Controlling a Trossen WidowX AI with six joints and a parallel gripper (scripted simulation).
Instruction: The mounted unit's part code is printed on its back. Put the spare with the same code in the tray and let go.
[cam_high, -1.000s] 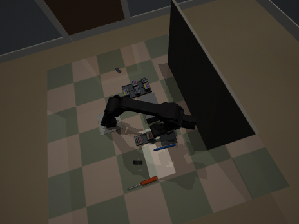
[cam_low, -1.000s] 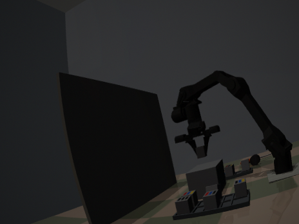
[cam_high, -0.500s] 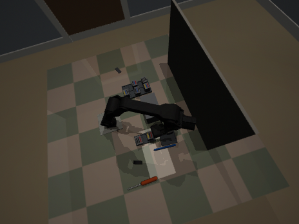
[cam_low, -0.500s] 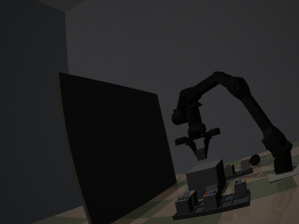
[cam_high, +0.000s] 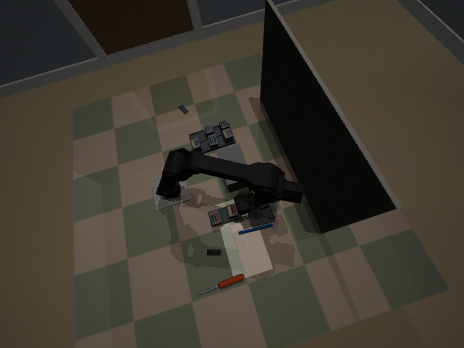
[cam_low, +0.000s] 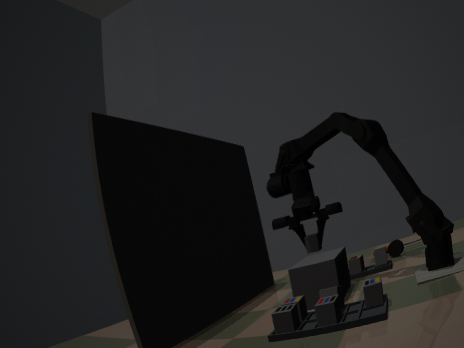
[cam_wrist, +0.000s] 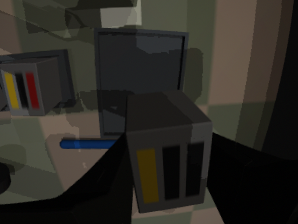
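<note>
My gripper tip is now 1 cm past the dark flat tray and 10 cm above it. From my gripper tip the other things lie so: blue pen: 3 cm behind, 8 cm to the right, 10 cm below; mounted unit: 8 cm behind, 19 cm to the left, 6 cm below; rack: 15 cm behind, 10 cm below.
</note>
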